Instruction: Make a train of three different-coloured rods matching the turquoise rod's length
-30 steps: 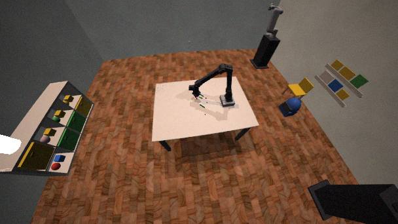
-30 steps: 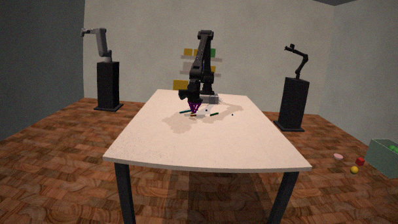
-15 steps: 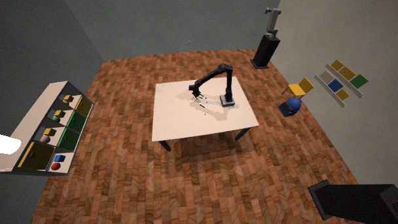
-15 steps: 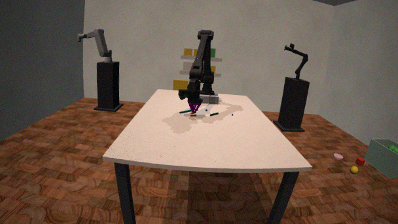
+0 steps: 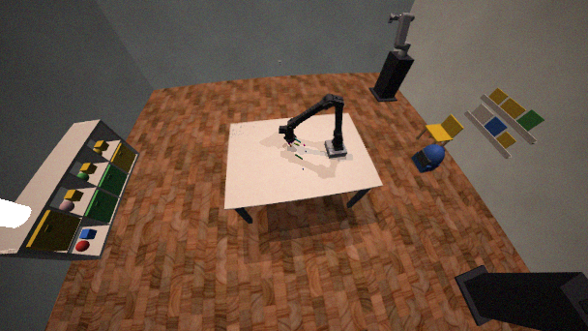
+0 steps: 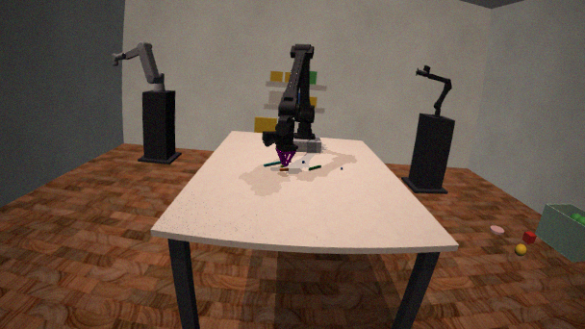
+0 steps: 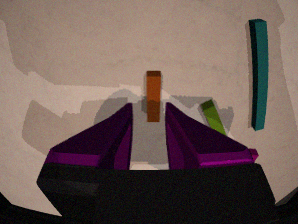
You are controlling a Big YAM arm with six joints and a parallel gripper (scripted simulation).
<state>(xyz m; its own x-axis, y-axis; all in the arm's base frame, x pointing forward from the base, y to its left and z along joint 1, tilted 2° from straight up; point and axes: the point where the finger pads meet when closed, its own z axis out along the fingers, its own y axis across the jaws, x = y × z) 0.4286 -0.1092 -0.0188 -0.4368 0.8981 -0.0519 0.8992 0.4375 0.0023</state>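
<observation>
The orange rod is 3 cm below my hand. From my hand the other things lie so: magenta rod (14 cm behind, 2 cm to the left, 3 cm below); then lime rod (7 cm behind, 3 cm below); then turquoise rod (7 cm behind, 5 cm to the right, 3 cm below).
</observation>
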